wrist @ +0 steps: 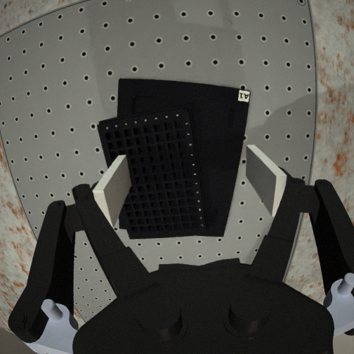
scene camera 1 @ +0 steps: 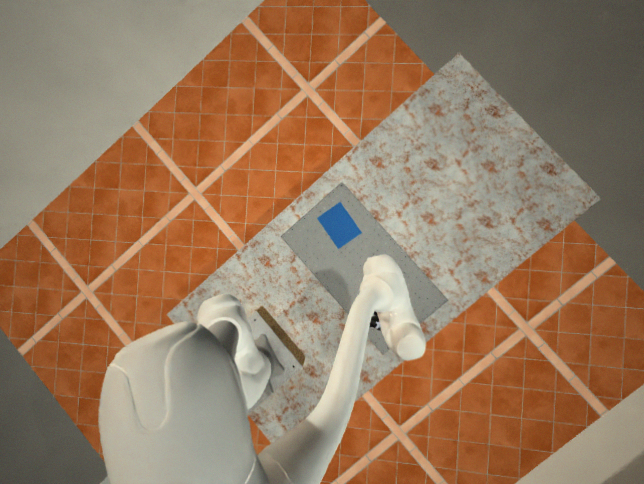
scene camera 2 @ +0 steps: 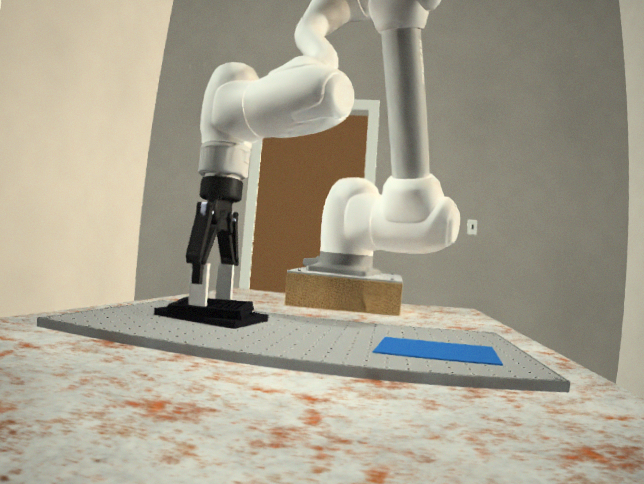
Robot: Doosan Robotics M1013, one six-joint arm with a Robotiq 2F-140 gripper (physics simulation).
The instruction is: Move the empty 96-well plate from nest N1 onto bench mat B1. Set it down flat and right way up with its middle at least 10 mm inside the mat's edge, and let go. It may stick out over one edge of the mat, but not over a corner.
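Seen in the pictures: gripper, fingertip midpoint: [scene camera 2: 211, 303]; arm's base, link origin: [scene camera 1: 256, 362] [scene camera 2: 344, 272].
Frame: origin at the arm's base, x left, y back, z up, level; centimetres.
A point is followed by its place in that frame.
The black 96-well plate [wrist: 157, 175] [scene camera 2: 231, 308] {x 0.3, y -62.3, z -5.7 cm} lies right way up on the black nest [wrist: 220, 150] [scene camera 2: 197, 319] {x -4.4, y -64.9, z -7.9 cm}. In the wrist view it sits askew and off to the left, sticking out over the nest's left edge. I cannot tell whether it is tilted. My gripper [wrist: 187, 164] [scene camera 2: 211, 300] {x -6.5, y -58.1, z -5.9 cm} is open and points down, with nothing held. In the wrist view its left pad covers part of the plate's left side, and its right pad is to the right of the nest. The blue mat [scene camera 1: 339, 225] {x 32.6, y -59.7, z -8.2 cm} [scene camera 2: 437, 350] {x 32.7, y -60.6, z -8.2 cm} lies flat. The arm hides plate and nest in scene camera 1.
The grey perforated board [scene camera 1: 307, 239] {x 34.5, y -44.1, z -8.4 cm} [scene camera 2: 312, 340] {x 15.1, y -63.9, z -8.4 cm} [wrist: 280, 60] carries nest and mat, at opposite ends. It lies on the speckled table [scene camera 1: 468, 156] {x 29.8, y -123.7, z -9.7 cm} [scene camera 2: 208, 416] {x 18.1, y -94.6, z -9.7 cm}. The arm's base stands on a brown block [scene camera 2: 343, 294] {x 4.1, y -13.2, z -5.3 cm} [scene camera 1: 281, 335] {x 3.7, y -13.2, z -4.4 cm} behind the board in scene camera 2.
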